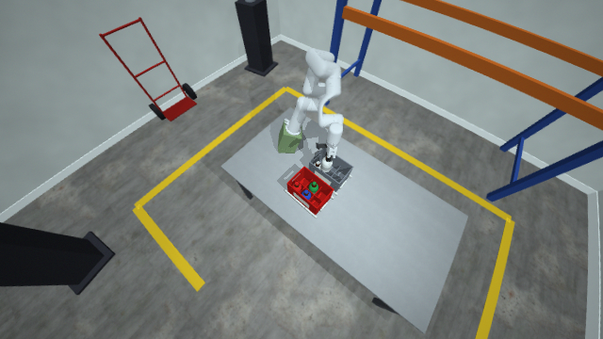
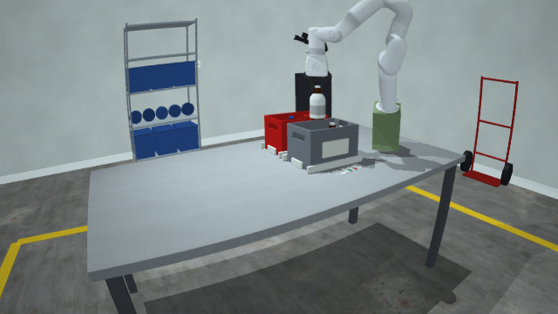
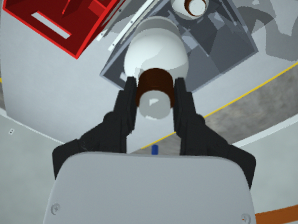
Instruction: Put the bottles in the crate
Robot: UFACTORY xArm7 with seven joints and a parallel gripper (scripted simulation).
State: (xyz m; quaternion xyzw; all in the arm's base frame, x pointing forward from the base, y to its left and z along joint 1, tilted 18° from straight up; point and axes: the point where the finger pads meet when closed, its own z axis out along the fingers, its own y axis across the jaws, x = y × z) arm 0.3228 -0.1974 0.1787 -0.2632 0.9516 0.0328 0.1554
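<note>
Now: hand 20 mm short of the grey crate, 60 mm to the right of it and 250 mm above it. The rest, counted from my hand: red crate: 30 mm behind, 170 mm to the right, 250 mm below; then green-labelled bottle: 20 mm behind, 140 mm to the right, 250 mm below; then white-label bottle: 70 mm behind, 30 mm to the left, 250 mm below.
</note>
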